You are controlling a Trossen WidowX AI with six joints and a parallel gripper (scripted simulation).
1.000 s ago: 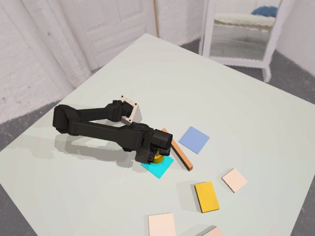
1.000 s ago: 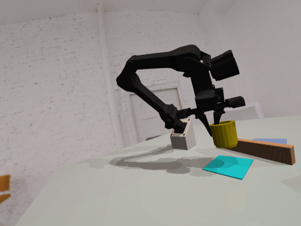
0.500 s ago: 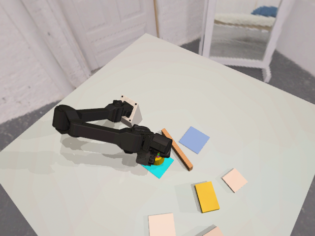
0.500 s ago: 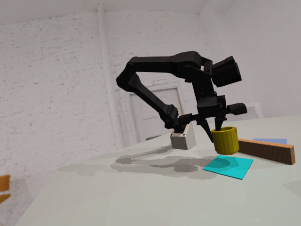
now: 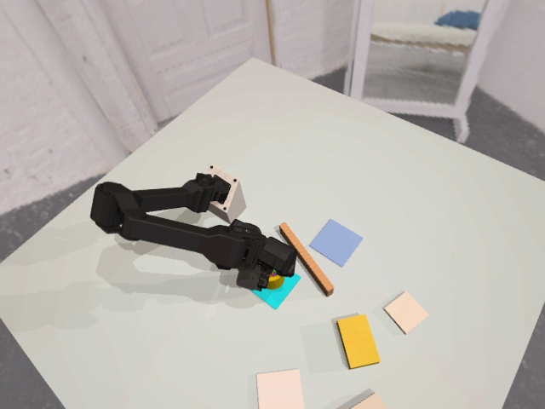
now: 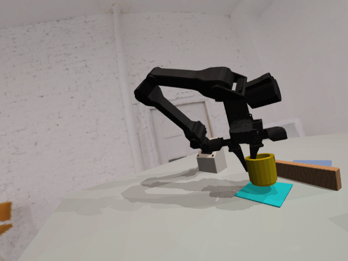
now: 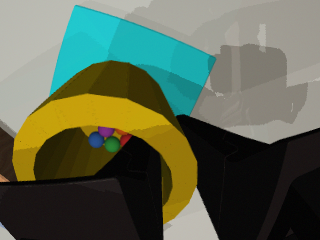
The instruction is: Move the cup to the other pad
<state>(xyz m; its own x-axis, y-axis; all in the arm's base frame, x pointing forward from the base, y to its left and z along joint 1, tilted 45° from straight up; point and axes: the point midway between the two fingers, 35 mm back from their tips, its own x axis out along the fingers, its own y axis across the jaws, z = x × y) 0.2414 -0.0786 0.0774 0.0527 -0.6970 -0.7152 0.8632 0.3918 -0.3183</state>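
Right now my gripper tip is 20 mm short of the cyan pad, 10 mm to the right of it and 70 mm above it. Also, from my gripper tip: wooden bar 60 mm ahead, 110 mm to the left, 40 mm below; then blue-grey pad 90 mm ahead, 210 mm to the left, 70 mm below; then yellow cup 20 mm ahead, 10 mm to the left.
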